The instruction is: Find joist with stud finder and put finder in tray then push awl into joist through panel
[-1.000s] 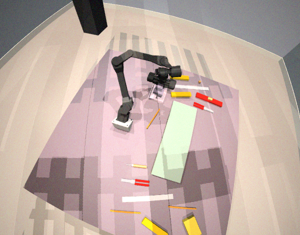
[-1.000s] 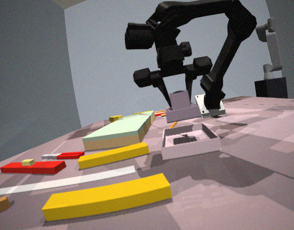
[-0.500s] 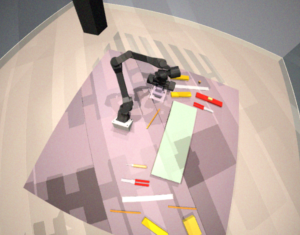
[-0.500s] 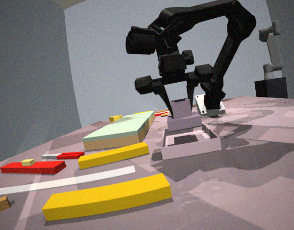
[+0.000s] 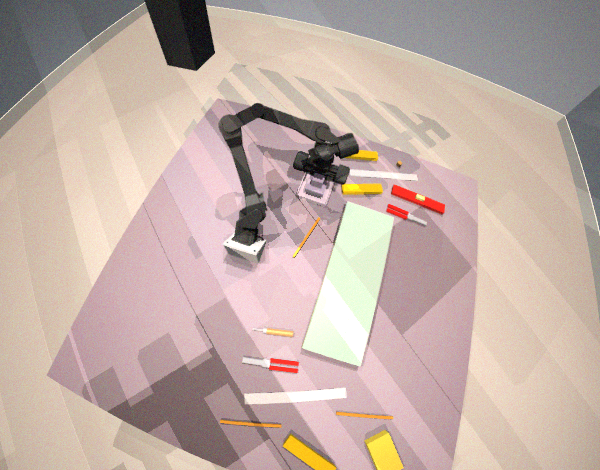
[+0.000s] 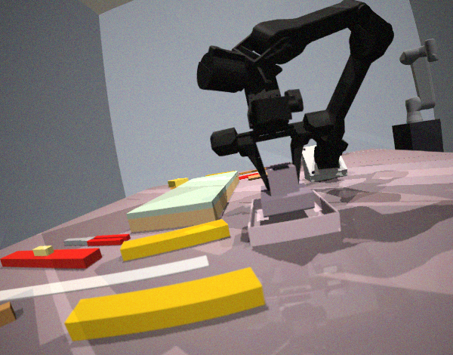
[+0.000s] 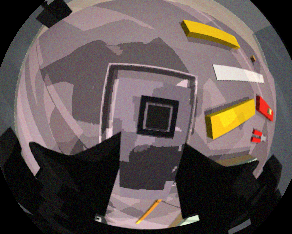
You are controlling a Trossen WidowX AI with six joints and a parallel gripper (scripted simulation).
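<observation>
Right now my gripper tip is 20 mm below the stud finder and 10 mm to the right of it. Also, from my gripper tip: red level 400 mm ahead, 100 mm to the left, 40 mm below; tray 40 mm below; awl 560 mm to the right, 50 mm below, 30 mm ahead.
</observation>
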